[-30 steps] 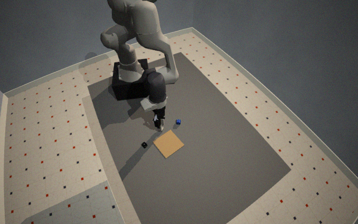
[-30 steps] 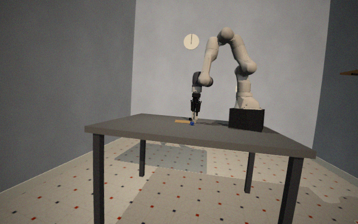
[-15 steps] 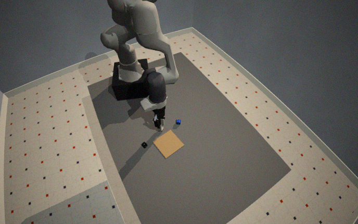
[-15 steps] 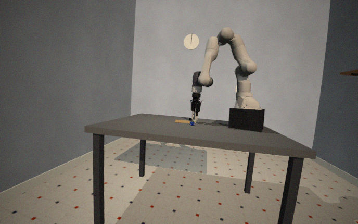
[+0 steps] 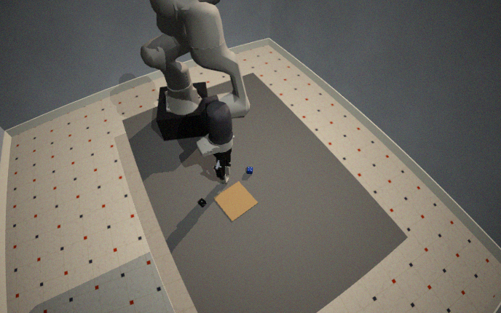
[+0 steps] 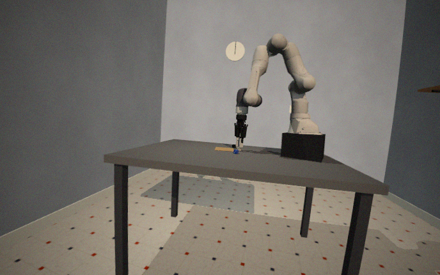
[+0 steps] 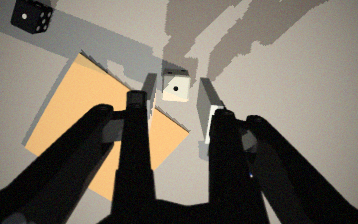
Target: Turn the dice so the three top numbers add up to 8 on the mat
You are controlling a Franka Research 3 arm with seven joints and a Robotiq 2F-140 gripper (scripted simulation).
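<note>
Right now my hand is 50 mm above the white die. Also, from my hand: blue die (120 mm to the left, 50 mm below); then black die (70 mm ahead, 140 mm to the right, 50 mm below); then tan mat (110 mm ahead, 60 mm below).
</note>
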